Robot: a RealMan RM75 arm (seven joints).
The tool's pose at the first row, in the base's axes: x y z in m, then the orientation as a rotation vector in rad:
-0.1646 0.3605 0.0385 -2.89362 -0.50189 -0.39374
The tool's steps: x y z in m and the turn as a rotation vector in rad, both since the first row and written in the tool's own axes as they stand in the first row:
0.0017 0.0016 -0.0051 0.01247 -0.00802 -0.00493
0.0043 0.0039 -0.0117 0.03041 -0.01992 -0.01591
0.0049 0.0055 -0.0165 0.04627 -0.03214 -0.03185
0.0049 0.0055 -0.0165 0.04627 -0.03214 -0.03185
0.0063 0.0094 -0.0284 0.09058 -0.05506 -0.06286
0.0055 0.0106 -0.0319 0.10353 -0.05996 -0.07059
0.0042 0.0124 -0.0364 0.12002 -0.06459 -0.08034
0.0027 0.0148 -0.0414 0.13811 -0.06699 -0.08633
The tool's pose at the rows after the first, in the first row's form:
-0.1637 0.3584 0.0436 -2.88365 -0.51101 -0.37852
-0.1620 0.3556 0.0503 -2.86868 -0.52969 -0.35680
-0.1620 0.3533 0.0549 -2.85479 -0.55533 -0.33618
-0.1620 0.3533 0.0549 -2.85479 -0.55533 -0.33618
-0.1620 0.3475 0.0661 -2.81349 -0.60454 -0.29298
-0.1631 0.3454 0.0690 -2.80091 -0.61648 -0.28282
-0.1647 0.3423 0.0727 -2.78434 -0.63116 -0.27219
-0.1664 0.3386 0.0767 -2.76625 -0.64003 -0.26371

